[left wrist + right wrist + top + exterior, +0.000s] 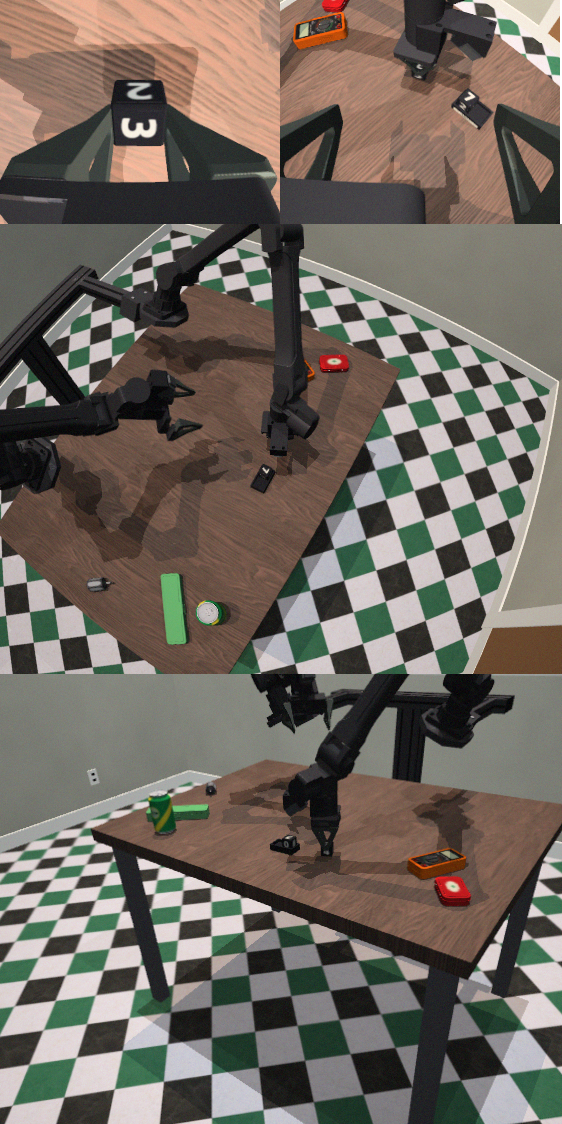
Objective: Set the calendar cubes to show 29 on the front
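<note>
My left hand is 20 mm short of the black calendar tray, 130 mm to the left of it and 30 mm above it. From my left hand the other things lie so: green case 10 mm ahead, 580 mm to the right, 20 mm below; black cube 10 mm below; red box 20 mm ahead, 330 mm to the left, 20 mm below.
</note>
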